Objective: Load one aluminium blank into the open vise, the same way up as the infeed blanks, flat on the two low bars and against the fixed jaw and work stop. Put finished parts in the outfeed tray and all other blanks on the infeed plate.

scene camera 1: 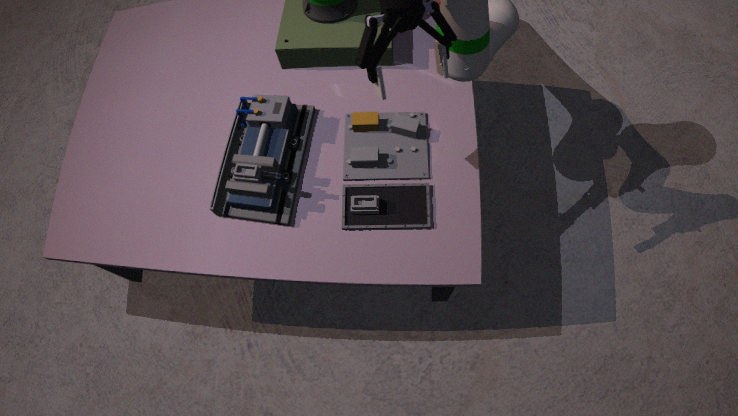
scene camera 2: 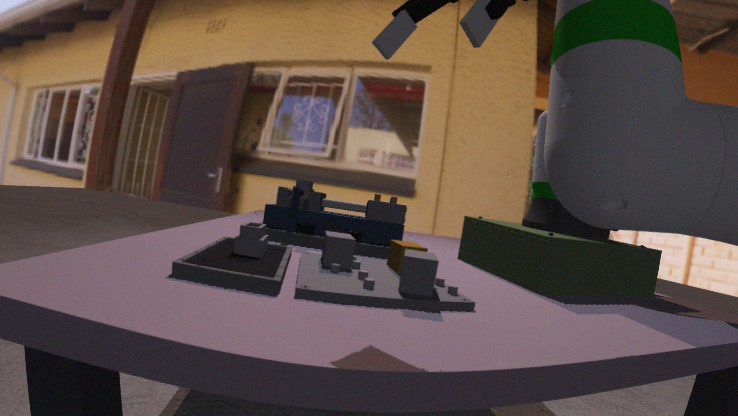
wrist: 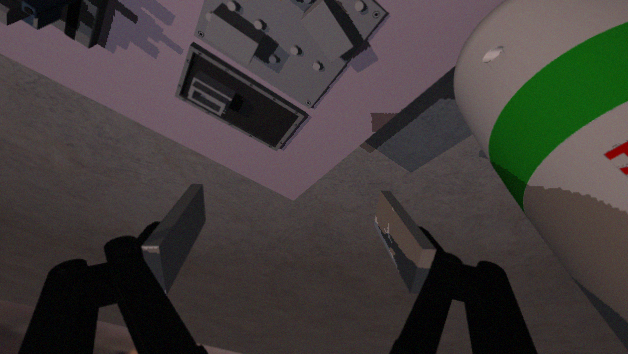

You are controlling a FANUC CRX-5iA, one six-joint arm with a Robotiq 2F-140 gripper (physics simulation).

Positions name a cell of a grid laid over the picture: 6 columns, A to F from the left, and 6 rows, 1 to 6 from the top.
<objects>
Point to a dark outfeed tray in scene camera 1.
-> D3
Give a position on a dark outfeed tray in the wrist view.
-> C2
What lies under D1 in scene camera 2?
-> My gripper.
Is my gripper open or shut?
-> Open.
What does my gripper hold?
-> Nothing.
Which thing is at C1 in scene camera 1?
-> My gripper.
</objects>
